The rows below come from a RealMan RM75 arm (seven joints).
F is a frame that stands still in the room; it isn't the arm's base.
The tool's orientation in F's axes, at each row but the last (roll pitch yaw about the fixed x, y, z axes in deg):
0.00 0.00 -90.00
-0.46 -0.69 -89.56
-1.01 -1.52 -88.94
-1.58 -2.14 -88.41
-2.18 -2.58 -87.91
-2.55 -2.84 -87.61
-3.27 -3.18 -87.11
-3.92 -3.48 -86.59
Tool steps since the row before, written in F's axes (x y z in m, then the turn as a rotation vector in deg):
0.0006 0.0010 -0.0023 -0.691 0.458 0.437
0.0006 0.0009 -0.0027 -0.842 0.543 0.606
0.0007 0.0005 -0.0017 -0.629 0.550 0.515
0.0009 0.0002 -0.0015 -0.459 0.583 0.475
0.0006 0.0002 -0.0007 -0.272 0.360 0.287
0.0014 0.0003 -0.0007 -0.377 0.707 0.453
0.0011 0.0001 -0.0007 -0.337 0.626 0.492
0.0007 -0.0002 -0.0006 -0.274 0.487 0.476
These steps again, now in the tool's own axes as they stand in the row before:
-0.0010 0.0006 -0.0023 -0.458 -0.691 0.437
-0.0009 0.0006 -0.0027 -0.542 -0.843 0.606
-0.0005 0.0007 -0.0017 -0.548 -0.628 0.519
-0.0002 0.0009 -0.0015 -0.577 -0.456 0.485
-0.0002 0.0006 -0.0007 -0.356 -0.270 0.293
-0.0003 0.0014 -0.0006 -0.699 -0.369 0.472
-0.0001 0.0011 -0.0006 -0.614 -0.335 0.509
0.0002 0.0007 -0.0006 -0.473 -0.279 0.488

